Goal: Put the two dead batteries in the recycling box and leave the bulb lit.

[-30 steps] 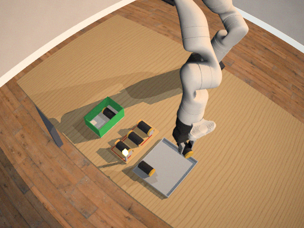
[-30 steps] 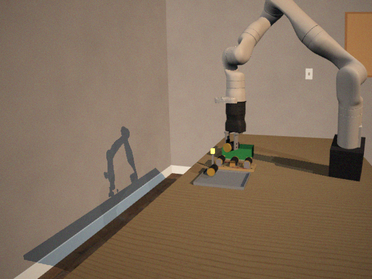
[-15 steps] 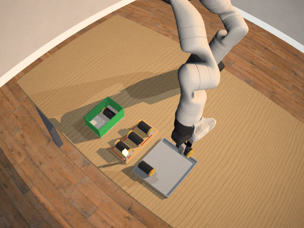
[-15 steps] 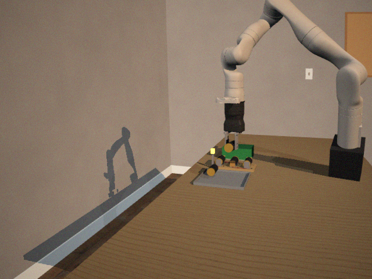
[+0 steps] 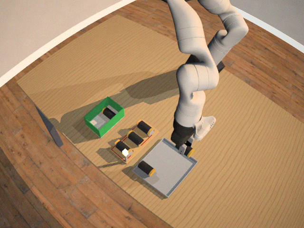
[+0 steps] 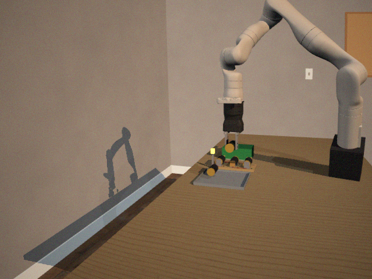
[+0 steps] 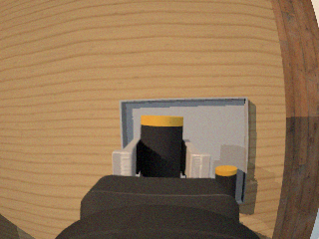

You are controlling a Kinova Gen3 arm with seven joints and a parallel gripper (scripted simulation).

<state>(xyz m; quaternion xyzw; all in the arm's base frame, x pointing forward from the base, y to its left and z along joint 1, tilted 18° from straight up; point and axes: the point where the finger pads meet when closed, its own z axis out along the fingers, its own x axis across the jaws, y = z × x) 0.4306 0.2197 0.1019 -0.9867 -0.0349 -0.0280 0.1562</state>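
My gripper is now 37 cm to the left of the green recycling box, 14 cm above it and 9 cm short of it. Also, from my hand: grey tray: 16 cm below, 4 cm ahead, 3 cm to the right.
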